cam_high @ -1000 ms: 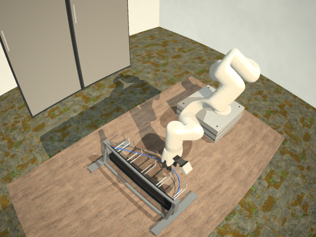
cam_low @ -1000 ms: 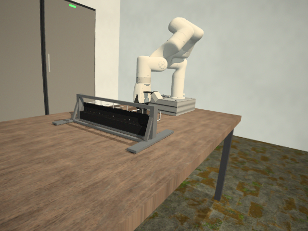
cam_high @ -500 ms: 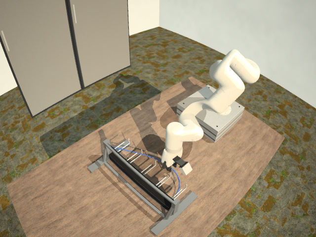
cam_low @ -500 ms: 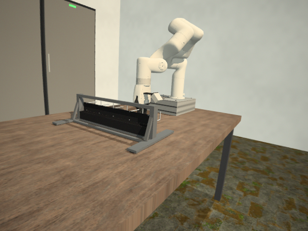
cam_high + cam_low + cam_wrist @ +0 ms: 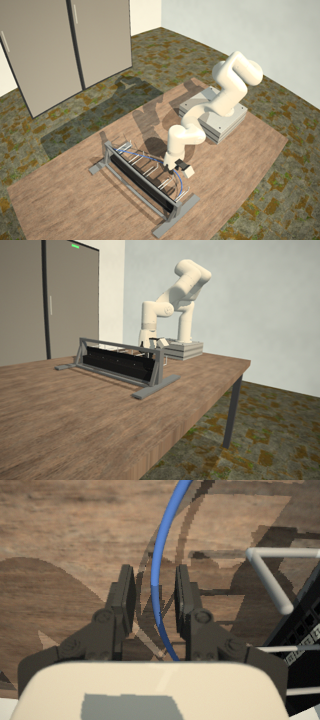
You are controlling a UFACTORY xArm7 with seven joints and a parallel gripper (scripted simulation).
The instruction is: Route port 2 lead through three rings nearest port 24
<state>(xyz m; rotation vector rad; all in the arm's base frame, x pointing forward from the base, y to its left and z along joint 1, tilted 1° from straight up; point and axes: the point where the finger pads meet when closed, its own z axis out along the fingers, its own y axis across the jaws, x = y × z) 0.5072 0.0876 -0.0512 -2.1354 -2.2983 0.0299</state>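
The grey rack is 170 mm ahead of my hand, 40 mm to the right of it and 20 mm above it.
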